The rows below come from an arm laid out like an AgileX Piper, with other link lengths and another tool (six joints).
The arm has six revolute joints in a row. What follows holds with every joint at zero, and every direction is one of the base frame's. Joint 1 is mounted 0.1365 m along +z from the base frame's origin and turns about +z. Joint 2 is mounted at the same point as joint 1 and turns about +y. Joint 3 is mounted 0.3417 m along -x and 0.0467 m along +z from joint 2 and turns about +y. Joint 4 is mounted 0.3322 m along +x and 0.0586 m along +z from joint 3 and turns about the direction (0.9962, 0, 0.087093). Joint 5 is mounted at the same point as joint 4 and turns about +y. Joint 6 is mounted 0.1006 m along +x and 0.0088 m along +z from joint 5 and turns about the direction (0.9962, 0, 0.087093). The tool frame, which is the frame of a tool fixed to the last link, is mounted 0.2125 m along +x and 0.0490 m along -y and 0.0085 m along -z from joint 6; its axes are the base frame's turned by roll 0.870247, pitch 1.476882 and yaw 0.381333 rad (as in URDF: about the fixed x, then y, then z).
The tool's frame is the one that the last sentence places.
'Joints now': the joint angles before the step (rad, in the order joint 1, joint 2, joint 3, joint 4, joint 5, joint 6). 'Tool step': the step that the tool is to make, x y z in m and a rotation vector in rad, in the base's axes. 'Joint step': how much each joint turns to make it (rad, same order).
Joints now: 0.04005 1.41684 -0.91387 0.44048 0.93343 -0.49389
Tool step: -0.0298 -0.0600 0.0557 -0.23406 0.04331 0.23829
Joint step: 0.00010 -0.07144 -0.13085 -0.25945 0.28748 -0.07921
